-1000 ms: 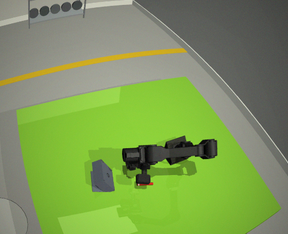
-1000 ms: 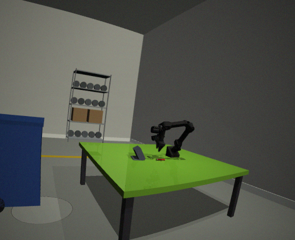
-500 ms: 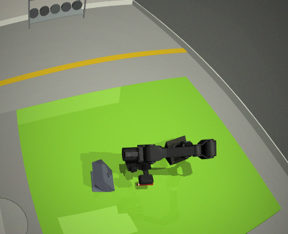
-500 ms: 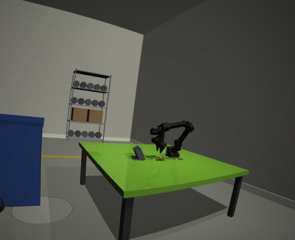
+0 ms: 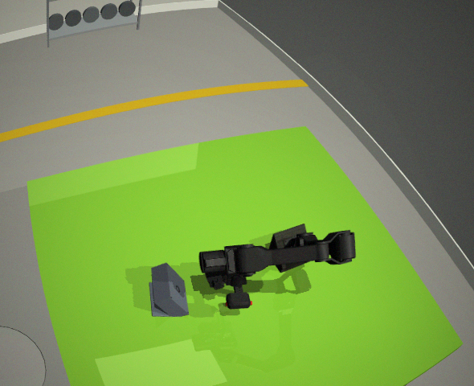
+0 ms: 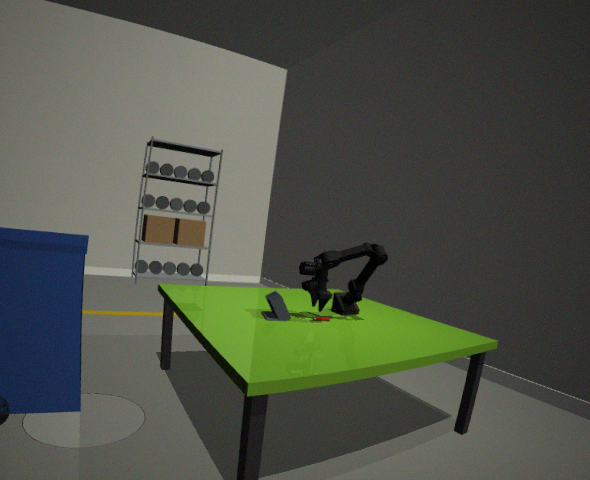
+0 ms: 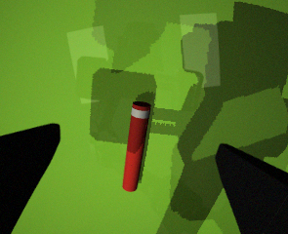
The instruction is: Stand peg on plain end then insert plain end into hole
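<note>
Right now my gripper tip is 50 mm above the peg and 10 mm past it. From my gripper tip the other things lie so: sloped panel 160 mm ahead, 80 mm to the right.
</note>
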